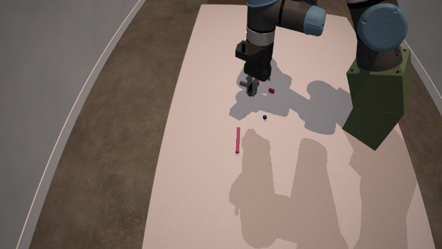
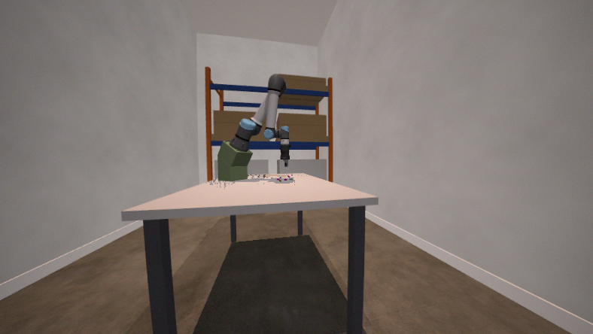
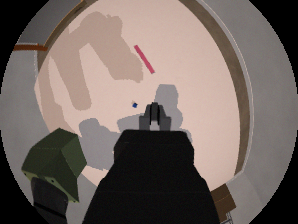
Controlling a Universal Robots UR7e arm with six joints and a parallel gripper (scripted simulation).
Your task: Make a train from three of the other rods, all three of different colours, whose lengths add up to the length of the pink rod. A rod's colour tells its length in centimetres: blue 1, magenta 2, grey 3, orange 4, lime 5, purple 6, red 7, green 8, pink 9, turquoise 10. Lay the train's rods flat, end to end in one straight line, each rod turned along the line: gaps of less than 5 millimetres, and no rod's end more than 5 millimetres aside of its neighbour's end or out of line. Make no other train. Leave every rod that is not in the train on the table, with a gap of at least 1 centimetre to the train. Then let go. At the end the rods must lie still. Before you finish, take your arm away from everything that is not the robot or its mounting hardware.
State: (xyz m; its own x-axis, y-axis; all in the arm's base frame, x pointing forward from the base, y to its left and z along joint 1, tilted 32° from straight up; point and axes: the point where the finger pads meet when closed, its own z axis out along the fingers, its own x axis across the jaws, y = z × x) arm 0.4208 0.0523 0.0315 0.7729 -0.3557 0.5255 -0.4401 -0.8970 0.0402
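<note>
Right now my hand is 11 cm above the blue rod, 5 cm past it and 1 cm to the right of it. The rest, counted from my hand: lime rod: 20 cm to the right, 11 cm below, 6 cm behind; then pink rod: 11 cm to the left, 11 cm below, 3 cm ahead; then magenta rod: 11 cm to the right, 11 cm below, 8 cm behind.
</note>
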